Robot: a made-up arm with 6 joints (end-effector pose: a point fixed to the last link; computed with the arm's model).
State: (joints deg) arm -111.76 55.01 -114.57 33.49 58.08 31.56
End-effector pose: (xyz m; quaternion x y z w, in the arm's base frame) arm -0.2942 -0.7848 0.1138 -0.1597 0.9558 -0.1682 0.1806
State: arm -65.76 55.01 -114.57 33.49 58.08 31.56
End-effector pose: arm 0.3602 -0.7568 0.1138 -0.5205 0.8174 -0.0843 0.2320
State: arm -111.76 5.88 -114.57 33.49 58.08 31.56
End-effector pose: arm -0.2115 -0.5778 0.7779 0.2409 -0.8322 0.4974 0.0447
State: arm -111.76 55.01 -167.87 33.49 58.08 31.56
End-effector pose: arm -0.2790 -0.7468 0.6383 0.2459 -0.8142 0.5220 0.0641
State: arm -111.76 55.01 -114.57 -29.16 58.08 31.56
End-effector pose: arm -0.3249 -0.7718 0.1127 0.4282 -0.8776 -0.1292 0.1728
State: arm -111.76 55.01 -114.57 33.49 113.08 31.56
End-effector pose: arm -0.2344 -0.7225 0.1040 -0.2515 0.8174 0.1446 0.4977
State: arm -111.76 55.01 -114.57 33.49 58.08 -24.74
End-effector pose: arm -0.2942 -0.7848 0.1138 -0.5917 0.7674 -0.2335 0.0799
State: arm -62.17 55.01 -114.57 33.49 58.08 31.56
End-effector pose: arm 0.4069 -0.7327 0.1138 -0.5458 0.8007 -0.0770 0.2345
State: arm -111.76 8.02 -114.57 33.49 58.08 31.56
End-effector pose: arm -0.2193 -0.5973 0.7545 0.2382 -0.8410 0.4846 0.0348
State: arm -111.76 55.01 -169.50 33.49 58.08 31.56
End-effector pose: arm -0.2757 -0.7386 0.6524 0.2478 -0.8069 0.5314 0.0716
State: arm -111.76 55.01 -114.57 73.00 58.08 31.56
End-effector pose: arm -0.2854 -0.7978 0.1288 0.0394 0.8599 -0.3357 0.3826
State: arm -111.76 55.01 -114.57 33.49 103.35 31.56
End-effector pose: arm -0.2429 -0.7355 0.1003 -0.2389 0.8569 0.0896 0.4480
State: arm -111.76 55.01 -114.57 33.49 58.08 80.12
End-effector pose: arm -0.2942 -0.7848 0.1138 0.2475 0.9369 -0.0791 0.2338
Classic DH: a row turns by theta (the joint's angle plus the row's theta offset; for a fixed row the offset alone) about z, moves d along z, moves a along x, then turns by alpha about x. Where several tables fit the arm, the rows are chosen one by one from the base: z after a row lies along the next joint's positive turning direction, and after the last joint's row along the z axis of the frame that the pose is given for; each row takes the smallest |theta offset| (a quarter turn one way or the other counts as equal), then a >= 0, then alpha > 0; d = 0 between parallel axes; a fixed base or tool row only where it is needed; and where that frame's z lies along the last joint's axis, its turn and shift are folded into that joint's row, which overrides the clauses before.
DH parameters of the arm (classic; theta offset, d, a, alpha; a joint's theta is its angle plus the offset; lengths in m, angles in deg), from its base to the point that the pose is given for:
joint 1: 0 0.202 0 -90
joint 2: -79.32 0 0.3236 0
joint 3: 79.32 0 0.111 -90
joint 4: 0 0.492 0 90
joint 5: 0 0 0.058 -90
joint 6: 0 0.074 0 0

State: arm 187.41 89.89 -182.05 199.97 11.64 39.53
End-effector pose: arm -0.8819 -0.1291 0.2359 0.5474 -0.2953 -0.6663 0.4114
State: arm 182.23 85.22 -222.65 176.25 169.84 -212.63
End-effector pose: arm -0.4785 -0.0232 0.6074 -0.2383 0.8638 -0.1076 0.4307
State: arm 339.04 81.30 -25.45 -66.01 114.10 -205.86
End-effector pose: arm -0.0869 -0.0560 -0.1593 0.4785 -0.0530 -0.0886 0.8720
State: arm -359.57 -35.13 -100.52 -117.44 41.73 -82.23
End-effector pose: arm 0.1943 -0.0038 0.9950 0.2532 0.2487 -0.2726 0.8943
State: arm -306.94 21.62 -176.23 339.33 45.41 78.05
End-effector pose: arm 0.2039 0.2642 1.0470 -0.5496 0.1537 -0.4927 0.6569
